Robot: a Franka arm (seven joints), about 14 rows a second.
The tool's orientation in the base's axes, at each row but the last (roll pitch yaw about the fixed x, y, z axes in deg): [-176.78 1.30 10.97]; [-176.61 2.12 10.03]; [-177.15 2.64 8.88]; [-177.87 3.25 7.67]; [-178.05 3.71 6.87]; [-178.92 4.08 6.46]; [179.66 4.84 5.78]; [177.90 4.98 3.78]
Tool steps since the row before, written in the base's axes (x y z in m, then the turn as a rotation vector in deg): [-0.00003 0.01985 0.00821 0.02 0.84 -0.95]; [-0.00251 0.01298 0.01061 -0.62 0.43 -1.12]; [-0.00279 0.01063 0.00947 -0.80 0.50 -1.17]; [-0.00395 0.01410 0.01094 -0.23 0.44 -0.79]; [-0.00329 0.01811 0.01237 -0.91 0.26 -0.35]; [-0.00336 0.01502 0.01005 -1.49 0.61 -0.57]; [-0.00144 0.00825 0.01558 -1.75 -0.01 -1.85]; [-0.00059 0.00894 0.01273 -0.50 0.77 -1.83]
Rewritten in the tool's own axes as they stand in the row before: [0.00356 -0.01993 -0.00718 0.20 -0.77 0.99]; [-0.00060 -0.01382 -0.00979 -0.49 -0.46 1.17]; [-0.00155 -0.01139 -0.00885 -0.66 -0.56 1.23]; [-0.00265 -0.01489 -0.01026 -0.12 -0.44 0.82]; [-0.00190 -0.01878 -0.01164 -0.85 -0.35 0.42]; [-0.00236 -0.01549 -0.00962 -1.37 -0.76 0.68]; [-0.00191 -0.00826 -0.01552 -1.58 -0.18 1.99]; [-0.00110 -0.00849 -0.01300 -0.29 -0.87 1.83]
